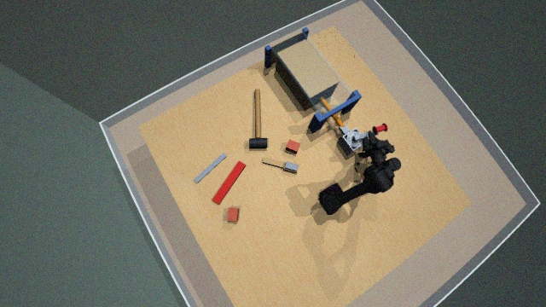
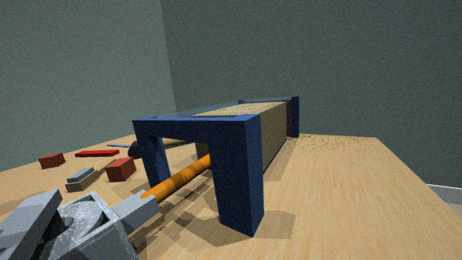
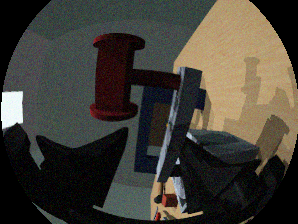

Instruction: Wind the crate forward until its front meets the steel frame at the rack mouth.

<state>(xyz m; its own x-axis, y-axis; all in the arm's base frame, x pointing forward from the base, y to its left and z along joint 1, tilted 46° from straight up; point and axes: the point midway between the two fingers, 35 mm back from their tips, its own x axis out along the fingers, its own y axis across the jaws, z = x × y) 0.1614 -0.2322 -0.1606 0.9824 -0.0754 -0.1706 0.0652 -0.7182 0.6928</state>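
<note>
My gripper tip is now 50 mm to the left of the red grip, 20 mm below it and 20 mm past it. The rest, counted from my gripper tip: brush-like tool (410 mm to the left, 120 mm below, 70 mm ahead); grey winch (100 mm below, 40 mm to the left, 10 mm behind); blue frame (170 mm ahead, 60 mm to the left, 30 mm below).
</note>
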